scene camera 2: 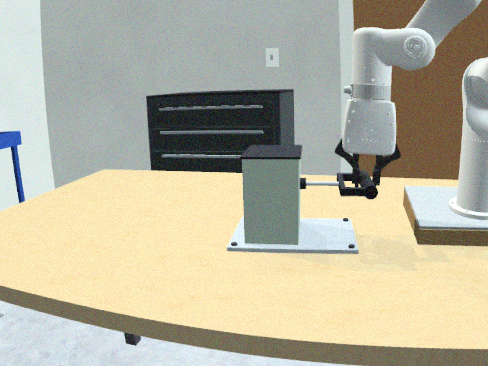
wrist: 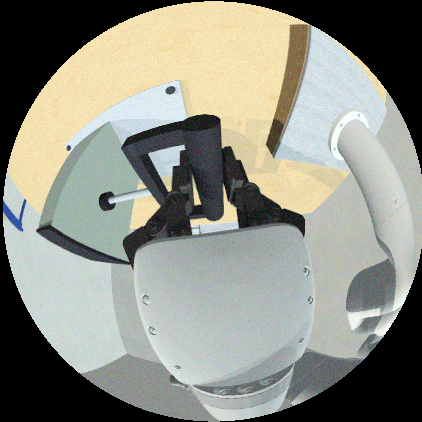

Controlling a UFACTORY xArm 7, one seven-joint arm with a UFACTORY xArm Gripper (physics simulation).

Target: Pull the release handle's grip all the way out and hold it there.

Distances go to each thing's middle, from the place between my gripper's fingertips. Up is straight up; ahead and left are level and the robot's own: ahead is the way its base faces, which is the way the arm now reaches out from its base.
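Pale base plate (scene camera 2: 317,236): my hand 13 cm short of it, 5 cm to the right of it, 9 cm above it.
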